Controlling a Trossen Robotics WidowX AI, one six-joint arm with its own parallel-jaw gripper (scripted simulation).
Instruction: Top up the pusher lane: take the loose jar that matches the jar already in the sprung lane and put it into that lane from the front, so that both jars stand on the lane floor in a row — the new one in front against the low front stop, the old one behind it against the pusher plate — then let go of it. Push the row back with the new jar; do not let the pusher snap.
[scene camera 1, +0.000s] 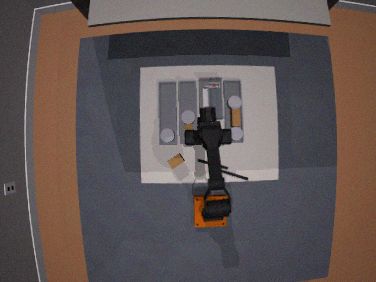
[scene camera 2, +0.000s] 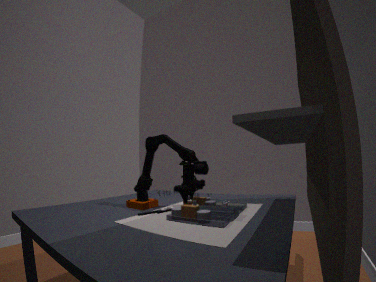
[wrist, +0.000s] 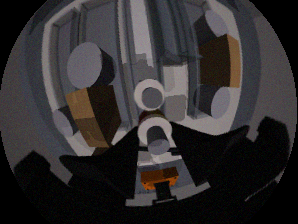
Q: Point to my gripper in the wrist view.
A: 153, 127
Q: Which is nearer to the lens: the small pale jar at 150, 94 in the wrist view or the tan box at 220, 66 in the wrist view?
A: The small pale jar.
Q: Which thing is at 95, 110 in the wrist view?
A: A tan box.
